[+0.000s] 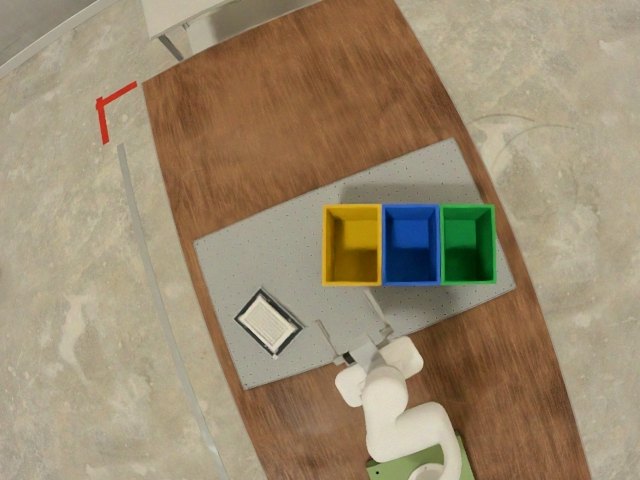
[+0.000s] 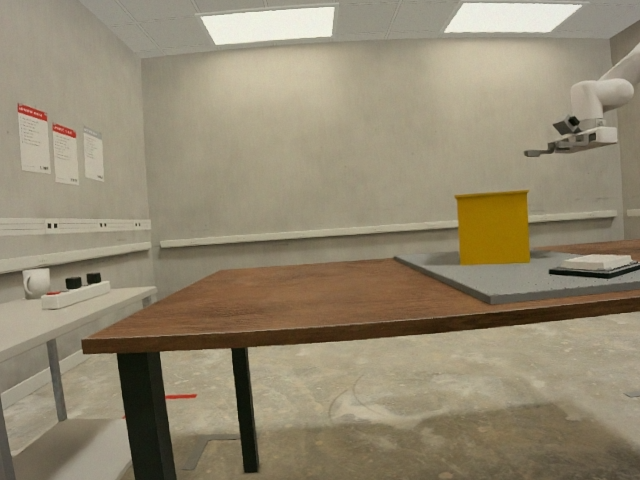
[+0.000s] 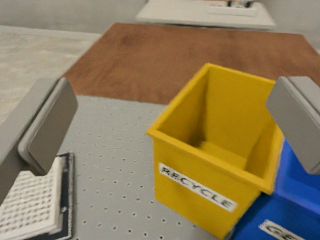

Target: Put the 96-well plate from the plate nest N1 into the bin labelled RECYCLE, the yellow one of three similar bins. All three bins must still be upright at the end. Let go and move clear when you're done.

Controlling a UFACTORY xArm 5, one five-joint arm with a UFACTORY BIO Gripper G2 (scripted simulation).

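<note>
I see a white 96-well plate [image 1: 260, 329], and the white 96-well plate is visible in image 2 [image 2: 584, 262] as well. There is a yellow bin [image 2: 493, 227]; I can also see the yellow bin in image 1 [image 1: 349, 254] and in image 3 [image 3: 222, 112]. A blue bin [image 1: 407, 239] is here too. I see a green bin [image 1: 467, 233], though in image 3 the green bin is out of frame.
</note>
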